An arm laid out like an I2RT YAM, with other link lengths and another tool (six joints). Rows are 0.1 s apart.
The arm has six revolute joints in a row. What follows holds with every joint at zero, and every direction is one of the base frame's.
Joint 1 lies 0.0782 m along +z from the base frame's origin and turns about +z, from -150 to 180 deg.
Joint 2 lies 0.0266 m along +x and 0.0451 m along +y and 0.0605 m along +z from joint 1 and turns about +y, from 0 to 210 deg.
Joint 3 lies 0.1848 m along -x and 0.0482 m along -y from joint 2 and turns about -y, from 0 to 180 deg.
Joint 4 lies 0.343 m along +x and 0.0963 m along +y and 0.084 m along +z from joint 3 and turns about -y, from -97 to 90 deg.
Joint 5 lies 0.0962 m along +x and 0.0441 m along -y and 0.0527 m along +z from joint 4 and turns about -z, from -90 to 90 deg.
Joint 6 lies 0.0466 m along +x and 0.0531 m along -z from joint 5 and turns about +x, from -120 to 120 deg.
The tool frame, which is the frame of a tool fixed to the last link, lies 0.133 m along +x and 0.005 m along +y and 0.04 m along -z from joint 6; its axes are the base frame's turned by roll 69.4, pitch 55.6 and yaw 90 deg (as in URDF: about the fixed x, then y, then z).
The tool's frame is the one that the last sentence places.
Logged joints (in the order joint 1, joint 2, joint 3, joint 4, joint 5, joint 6), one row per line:
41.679 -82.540 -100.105 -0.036 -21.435 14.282
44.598 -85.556 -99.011 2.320 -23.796 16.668
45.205 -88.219 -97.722 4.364 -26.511 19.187
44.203 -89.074 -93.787 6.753 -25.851 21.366
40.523 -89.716 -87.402 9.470 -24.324 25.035
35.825 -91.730 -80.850 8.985 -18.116 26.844
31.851 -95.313 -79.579 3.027 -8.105 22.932
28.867 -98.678 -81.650 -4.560 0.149 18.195
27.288 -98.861 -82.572 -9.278 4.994 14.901
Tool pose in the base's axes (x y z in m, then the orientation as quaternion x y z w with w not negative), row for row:
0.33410 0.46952 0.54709 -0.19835 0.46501 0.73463 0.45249
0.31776 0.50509 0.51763 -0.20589 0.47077 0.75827 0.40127
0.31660 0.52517 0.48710 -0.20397 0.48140 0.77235 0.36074
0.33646 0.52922 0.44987 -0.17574 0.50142 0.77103 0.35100
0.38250 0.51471 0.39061 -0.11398 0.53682 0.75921 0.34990
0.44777 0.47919 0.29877 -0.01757 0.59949 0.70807 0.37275
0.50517 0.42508 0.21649 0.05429 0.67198 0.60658 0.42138
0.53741 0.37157 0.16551 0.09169 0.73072 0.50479 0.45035
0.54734 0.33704 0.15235 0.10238 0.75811 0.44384 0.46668
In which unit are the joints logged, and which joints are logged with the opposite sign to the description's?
The joints are logged in degrees. Opposite sign: joint 2, joint 3.
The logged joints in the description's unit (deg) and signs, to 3 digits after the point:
41.679 82.540 100.105 -0.036 -21.435 14.282
44.598 85.556 99.011 2.320 -23.796 16.668
45.205 88.219 97.722 4.364 -26.511 19.187
44.203 89.074 93.787 6.753 -25.851 21.366
40.523 89.716 87.402 9.470 -24.324 25.035
35.825 91.730 80.850 8.985 -18.116 26.844
31.851 95.313 79.579 3.027 -8.105 22.932
28.867 98.678 81.650 -4.560 0.149 18.195
27.288 98.861 82.572 -9.278 4.994 14.901

